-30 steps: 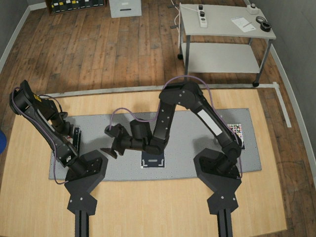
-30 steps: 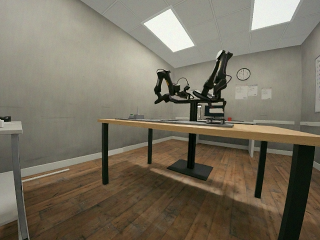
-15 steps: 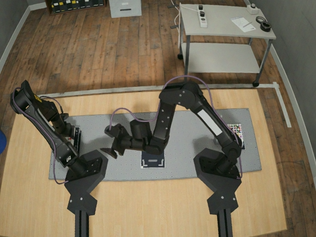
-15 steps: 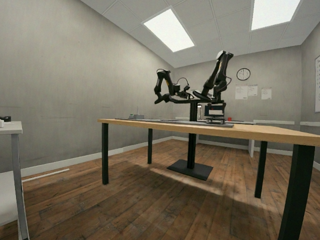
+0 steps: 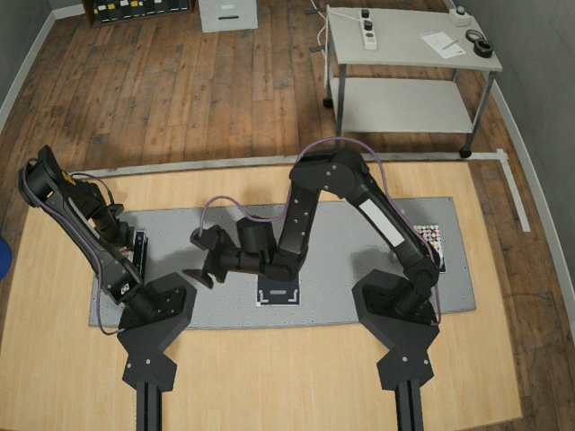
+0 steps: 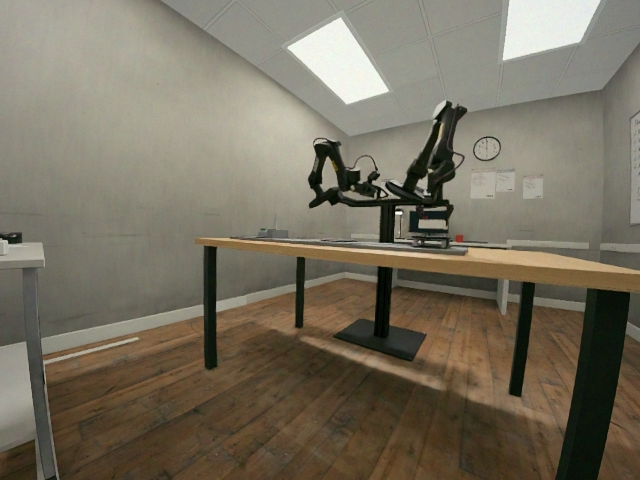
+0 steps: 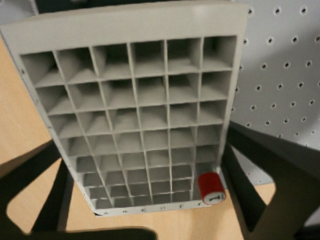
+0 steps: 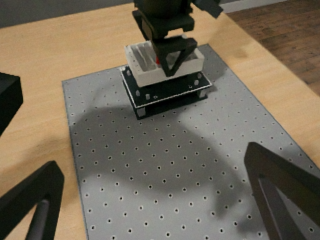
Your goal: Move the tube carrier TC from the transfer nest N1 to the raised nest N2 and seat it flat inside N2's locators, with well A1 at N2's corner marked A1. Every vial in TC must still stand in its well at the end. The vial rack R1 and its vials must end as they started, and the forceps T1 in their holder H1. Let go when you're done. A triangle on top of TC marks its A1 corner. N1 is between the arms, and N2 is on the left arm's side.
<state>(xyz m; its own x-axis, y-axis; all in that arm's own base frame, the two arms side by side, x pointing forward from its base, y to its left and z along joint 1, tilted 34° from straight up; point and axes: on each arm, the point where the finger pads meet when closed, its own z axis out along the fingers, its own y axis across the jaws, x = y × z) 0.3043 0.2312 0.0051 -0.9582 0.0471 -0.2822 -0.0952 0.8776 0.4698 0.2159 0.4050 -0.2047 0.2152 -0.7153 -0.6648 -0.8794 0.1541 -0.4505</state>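
My left hand is 10 mm short of the black raised nest N2 and 50 mm above it. From my left hand the other things lie so: grey forceps holder H1: 50 mm ahead, 810 mm to the right, 70 mm below; then white tube carrier TC: right at my left hand; then transfer nest N1: 50 mm behind, 460 mm to the right, 90 mm below.
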